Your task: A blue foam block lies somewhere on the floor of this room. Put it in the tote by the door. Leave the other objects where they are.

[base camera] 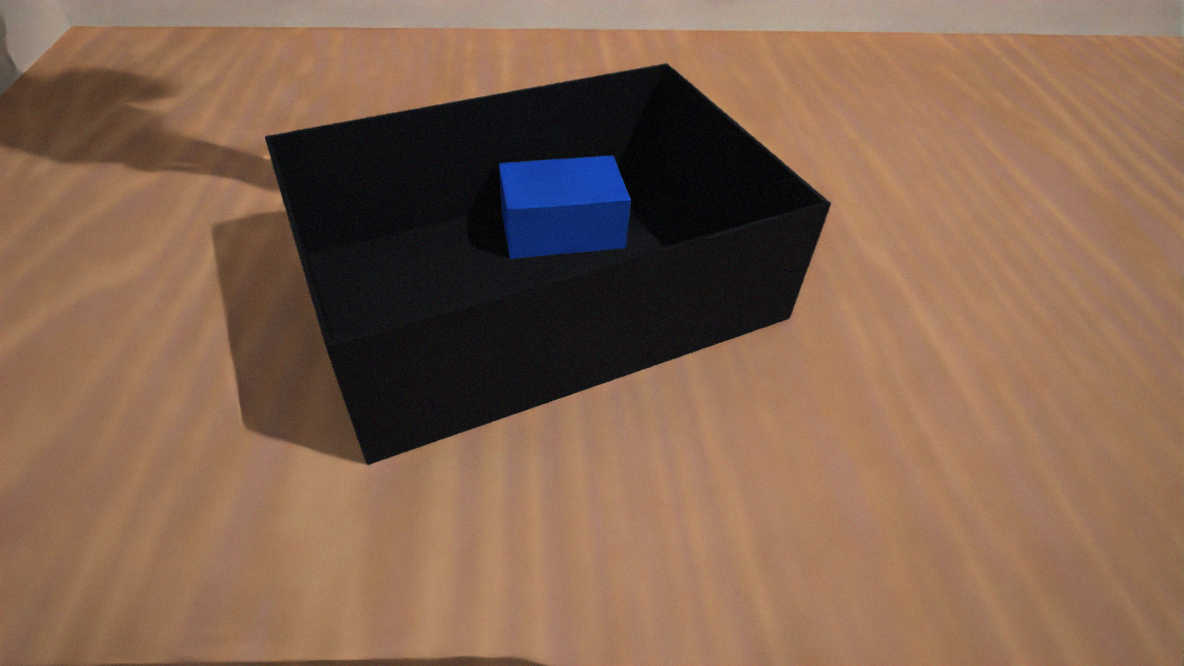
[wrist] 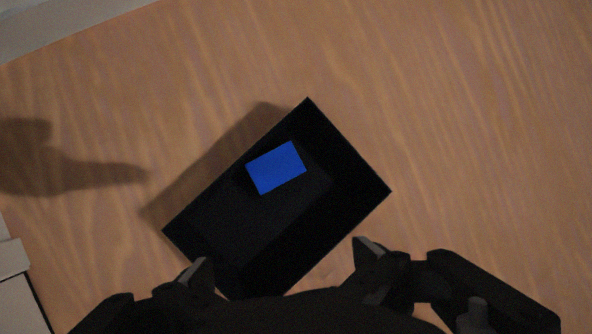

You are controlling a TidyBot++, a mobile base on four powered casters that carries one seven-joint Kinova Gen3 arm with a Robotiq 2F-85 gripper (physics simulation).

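Frame: origin at the arm's base, x up, y right, z ahead, level; millimetres.
Seen in the pictures: gripper, fingertip midpoint: [wrist: 284,262].
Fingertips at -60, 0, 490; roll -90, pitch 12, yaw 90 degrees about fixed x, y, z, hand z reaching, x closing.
Offsets run from my fingertips to a thing's top centre, as dx, dy, dz. Level surfaces: height alone.
The blue foam block @[-288, +15, +56] [base camera: 565,207] [wrist: 276,168] lies flat on the bottom inside the black tote @[-236, -1, -8] [base camera: 571,331] [wrist: 345,165], near one long wall and apart from the gripper. The tote stands upright on the wood floor. My gripper [wrist: 284,262] is open and empty, high above the tote, with its fingertips spread wide at the bottom of the wrist view. The gripper does not show in the base camera view.
A pale wall [base camera: 579,14] [wrist: 60,25] runs behind the wood floor @[dx -336] [base camera: 620,530] [wrist: 450,125]. A light part of the robot's base [wrist: 17,305] shows at the lower left of the wrist view. A shadow of the arm falls left of the tote.
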